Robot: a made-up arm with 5 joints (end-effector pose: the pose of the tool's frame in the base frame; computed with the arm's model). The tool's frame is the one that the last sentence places.
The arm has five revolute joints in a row. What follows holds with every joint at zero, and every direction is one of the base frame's.
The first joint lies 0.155 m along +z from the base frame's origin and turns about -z.
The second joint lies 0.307 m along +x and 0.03 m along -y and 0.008 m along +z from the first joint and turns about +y.
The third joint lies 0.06 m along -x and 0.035 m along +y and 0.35 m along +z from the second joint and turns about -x.
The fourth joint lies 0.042 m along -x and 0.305 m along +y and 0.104 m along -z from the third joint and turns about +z.
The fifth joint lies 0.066 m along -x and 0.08 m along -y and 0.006 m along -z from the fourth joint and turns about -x.
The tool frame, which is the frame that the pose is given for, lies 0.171 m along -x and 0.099 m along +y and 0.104 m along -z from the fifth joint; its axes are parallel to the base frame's.
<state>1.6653 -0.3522 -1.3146 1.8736 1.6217</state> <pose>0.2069 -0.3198 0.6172 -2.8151 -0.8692 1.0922</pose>
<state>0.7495 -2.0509 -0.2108 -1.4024 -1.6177</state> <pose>0.3346 0.4210 -0.1571 -2.6102 -0.2464 -2.2112</pose>
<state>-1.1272 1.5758 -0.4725 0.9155 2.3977</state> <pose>0.2094 0.5196 0.2311 -0.8213 0.6576 2.2289</pose>
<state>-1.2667 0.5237 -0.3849 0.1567 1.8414</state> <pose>-0.0804 0.1810 0.4963 -1.3799 0.4592 1.4288</pose>
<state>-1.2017 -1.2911 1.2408 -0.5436 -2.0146</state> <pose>-0.0606 0.2823 -0.1507 -3.0138 -1.2788 -1.3184</pose>
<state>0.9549 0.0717 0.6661 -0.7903 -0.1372</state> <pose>0.2529 0.1132 0.0675 -0.4163 -0.3980 -1.6060</pose>
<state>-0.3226 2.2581 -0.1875 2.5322 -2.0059</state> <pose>0.4660 0.3551 -0.1800 -1.8490 -0.6018 1.0734</pose>
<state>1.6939 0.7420 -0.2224 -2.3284 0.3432</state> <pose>0.4739 -0.5534 0.2971 -1.0408 -0.3536 2.3038</pose>
